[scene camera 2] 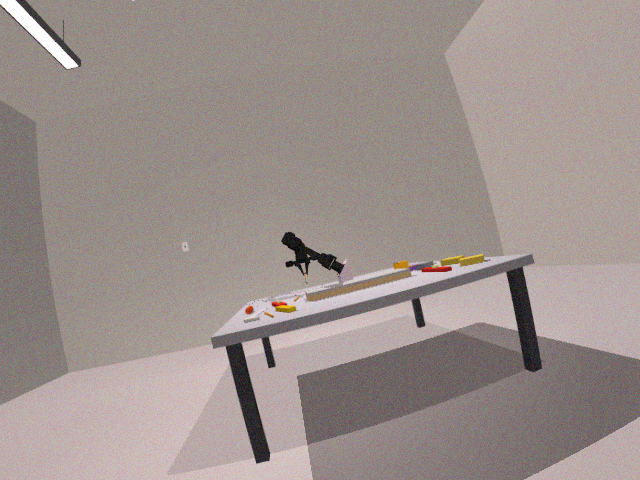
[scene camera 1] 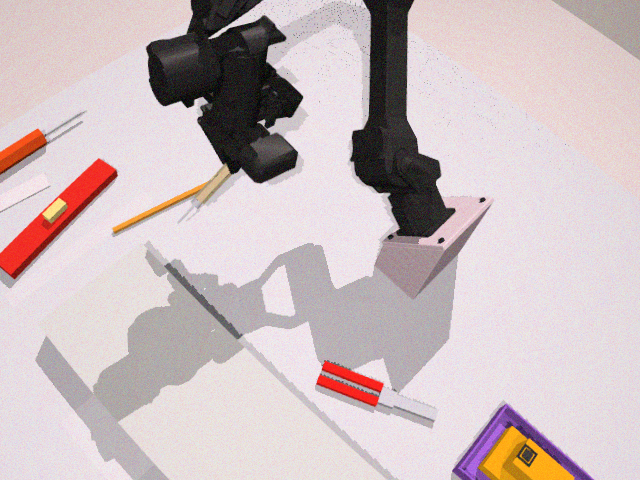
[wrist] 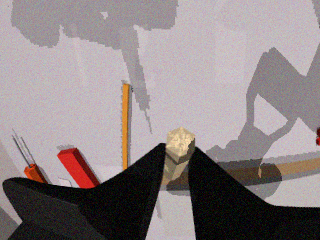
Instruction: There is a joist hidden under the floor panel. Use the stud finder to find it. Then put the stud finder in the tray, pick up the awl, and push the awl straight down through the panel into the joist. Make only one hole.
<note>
My gripper (scene camera 1: 230, 168) carries an awl (wrist: 180, 145). Further things: a red level (wrist: 71, 158) and a red-handled tool (scene camera 1: 386, 397).
My gripper is seen too in the wrist view (wrist: 177, 150).
</note>
